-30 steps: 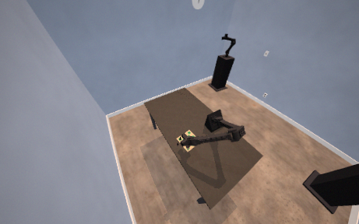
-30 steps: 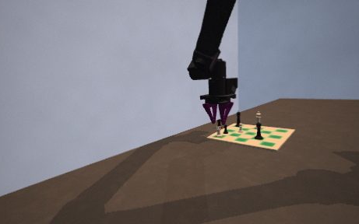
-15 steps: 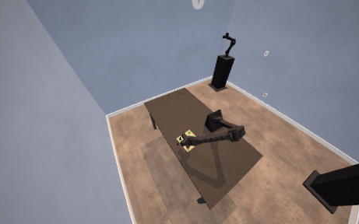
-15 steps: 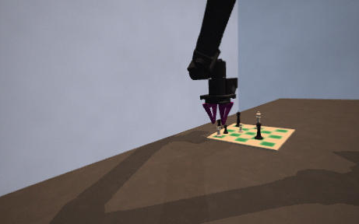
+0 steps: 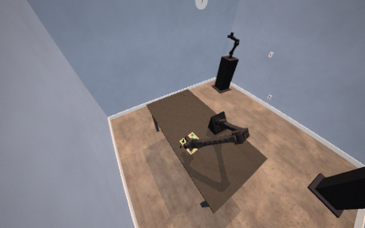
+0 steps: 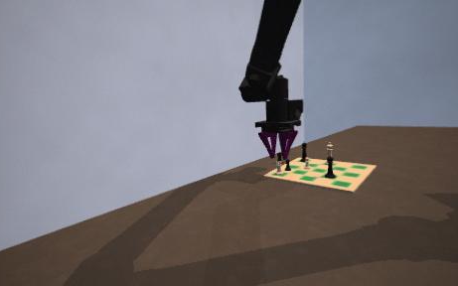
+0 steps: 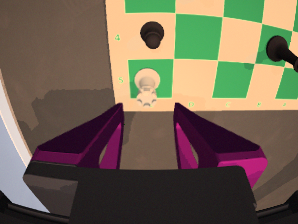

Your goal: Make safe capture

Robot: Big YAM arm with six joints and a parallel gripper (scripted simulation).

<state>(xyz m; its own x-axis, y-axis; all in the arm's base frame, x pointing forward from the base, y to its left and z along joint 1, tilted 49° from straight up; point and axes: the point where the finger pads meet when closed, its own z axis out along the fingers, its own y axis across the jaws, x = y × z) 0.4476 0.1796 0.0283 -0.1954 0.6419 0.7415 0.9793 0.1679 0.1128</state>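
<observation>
Right now my hand is 90 mm to the left of the white pawn, 40 mm above it and 20 mm past it. Also, from my hand: tall white piece 160 mm to the right, 50 mm behind, 20 mm below; then chessboard 90 mm to the right, 60 mm behind, 50 mm below; then tall black piece 150 mm to the right, 30 mm ahead, 20 mm below.
</observation>
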